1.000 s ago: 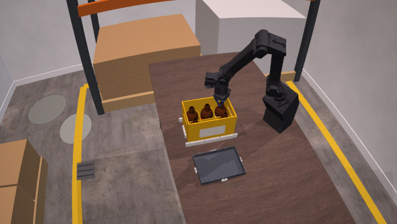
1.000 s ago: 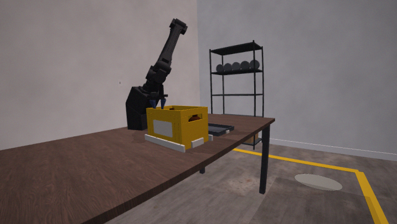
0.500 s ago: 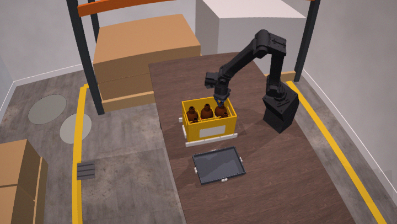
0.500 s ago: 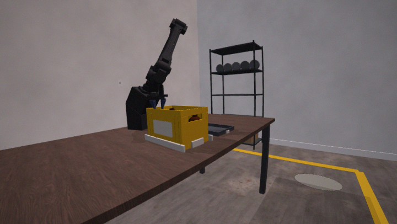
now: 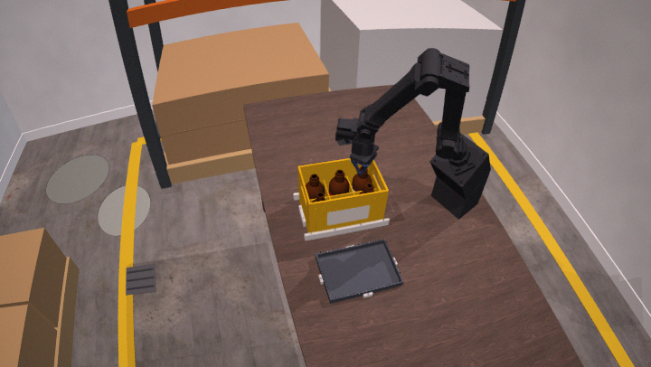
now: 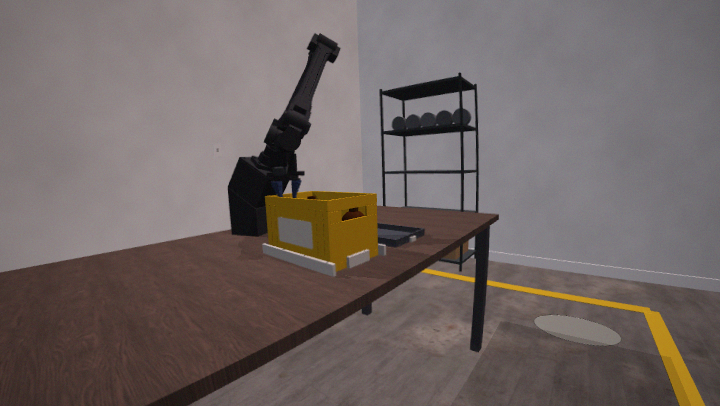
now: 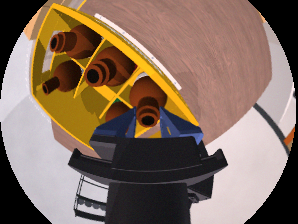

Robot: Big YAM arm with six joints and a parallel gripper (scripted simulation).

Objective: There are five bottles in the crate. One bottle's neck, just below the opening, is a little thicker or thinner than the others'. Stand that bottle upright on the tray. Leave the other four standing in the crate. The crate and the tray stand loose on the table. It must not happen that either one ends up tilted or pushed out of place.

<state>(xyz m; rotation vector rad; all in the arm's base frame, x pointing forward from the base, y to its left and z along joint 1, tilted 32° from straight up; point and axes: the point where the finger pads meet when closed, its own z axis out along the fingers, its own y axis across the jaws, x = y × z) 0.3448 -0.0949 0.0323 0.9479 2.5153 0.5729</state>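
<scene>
My hand is 8 cm short of the yellow crate, 7 cm above it and 6 cm to the right of it. From my hand the other things lie so: glass bottle: 16 cm ahead, 12 cm to the left, 7 cm below; dark tray: 33 cm to the left, 14 cm below, 5 cm ahead.
</scene>
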